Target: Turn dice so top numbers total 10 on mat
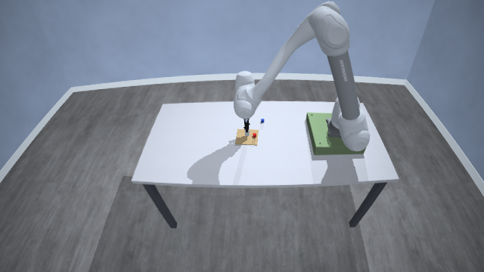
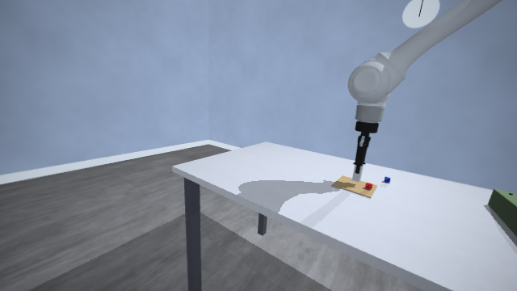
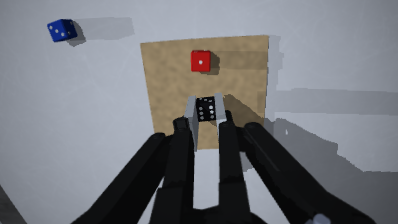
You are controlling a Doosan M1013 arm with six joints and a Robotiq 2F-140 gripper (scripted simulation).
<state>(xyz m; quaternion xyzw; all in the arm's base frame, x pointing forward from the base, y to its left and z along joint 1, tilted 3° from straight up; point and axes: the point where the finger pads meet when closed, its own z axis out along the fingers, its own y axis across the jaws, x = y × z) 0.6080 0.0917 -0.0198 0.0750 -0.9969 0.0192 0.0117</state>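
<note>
Right now my hand is 60 mm above the tan mat. Also, from my hand: black die (20 mm below); blue die (160 mm to the right, 80 mm behind, 50 mm below); red die (50 mm below, 50 mm behind, 10 mm to the right).
</note>
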